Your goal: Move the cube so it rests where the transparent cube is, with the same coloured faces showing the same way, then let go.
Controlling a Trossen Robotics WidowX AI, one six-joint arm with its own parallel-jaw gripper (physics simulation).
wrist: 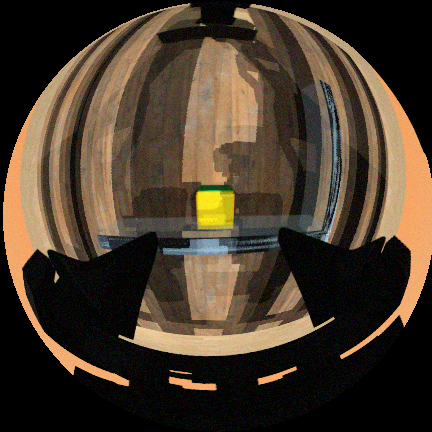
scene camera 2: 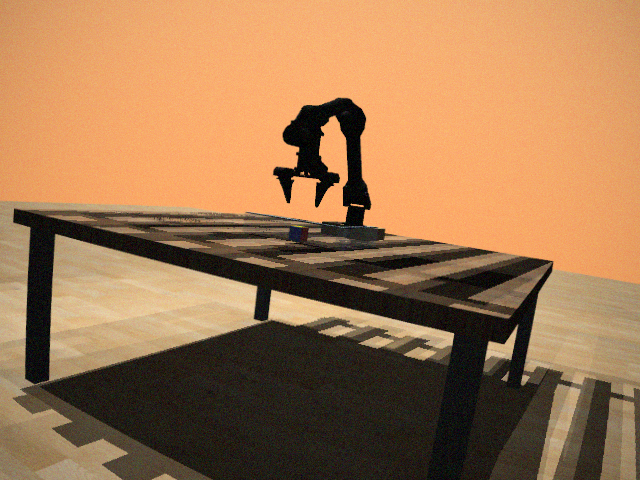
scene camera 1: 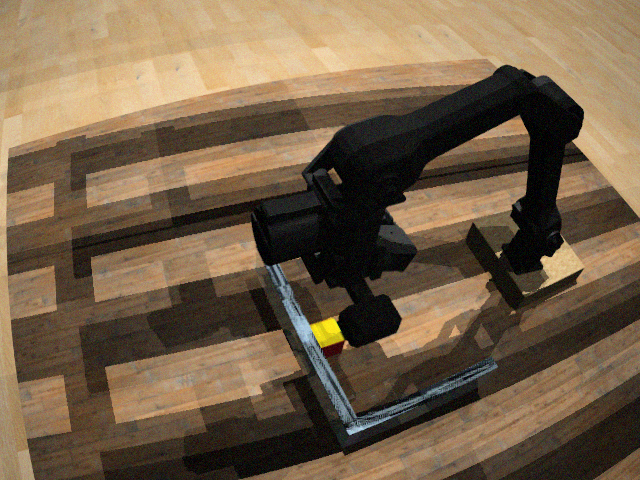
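Seen in the pictures: gripper, fingertip midpoint: (wrist: 218, 236) (scene camera 2: 302, 205) (scene camera 1: 332, 310); arm's base, origin of the base link: (scene camera 2: 354, 225) (scene camera 1: 522, 257).
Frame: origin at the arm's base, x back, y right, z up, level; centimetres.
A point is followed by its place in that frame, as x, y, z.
Note:
The cube (scene camera 1: 326, 334) @[-37.2, -6.4, -0.1] (scene camera 2: 298, 233) (wrist: 215, 209) @[-37.1, -6.2, -0.2] sits flat on the table, its yellow face up. Red shows on its side in scene camera 1, blue and red sides show in scene camera 2, and a thin green side shows in the wrist view. My gripper (scene camera 2: 302, 204) @[-37.0, -6.2, 5.8] (wrist: 218, 236) @[-37.0, -6.2, 5.8] is open and empty, above the cube with a gap between the fingertips and its top. In scene camera 1 the arm and gripper body hide the fingertips. I cannot make out the transparent cube apart from the solid one in any view.
A low see-through wall with pale blue top edges (scene camera 1: 324, 369) @[-39.4, -12.6, 1.8] (wrist: 335, 150) @[-26.6, -19.1, 1.8] forms an L beside the cube. One leg runs close past the cube; whether they touch is unclear. The arm's base block (scene camera 1: 563, 266) @[8.1, -3.7, 0.0] stands behind. Dark striped shadows cross the wooden table (scene camera 1: 170, 392) @[-60.4, -10.0, -4.1].

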